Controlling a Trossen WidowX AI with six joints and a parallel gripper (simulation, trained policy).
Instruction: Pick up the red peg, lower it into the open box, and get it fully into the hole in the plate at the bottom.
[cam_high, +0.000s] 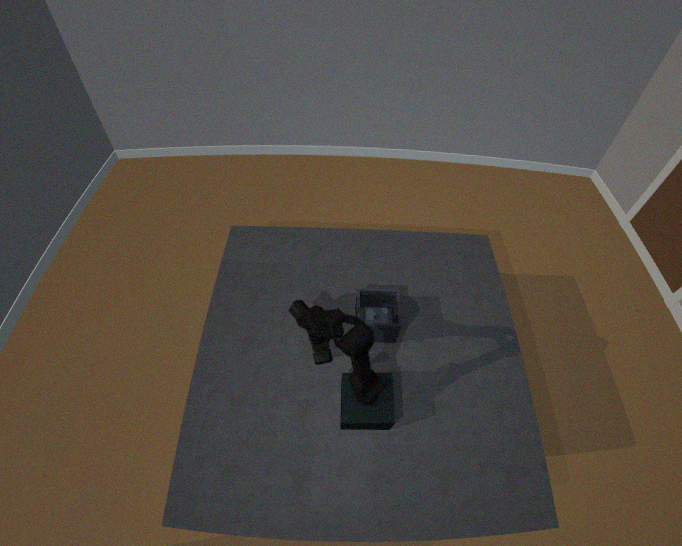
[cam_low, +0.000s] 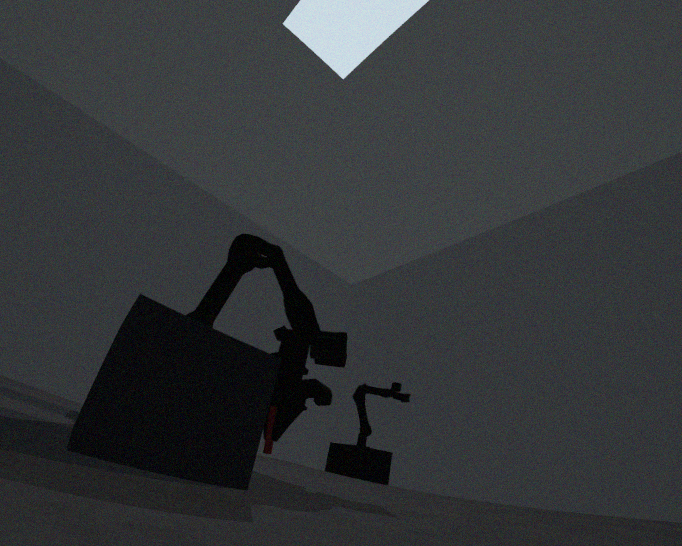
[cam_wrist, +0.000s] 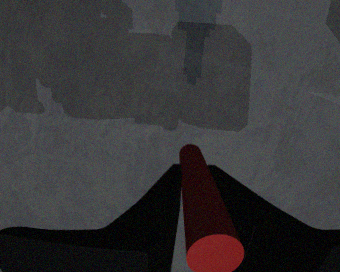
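Now: the plate 14 cm ahead of my gripper tip, 19 cm to the right of it and 1 cm below it. Round my gripper tip: red peg (2 cm above).
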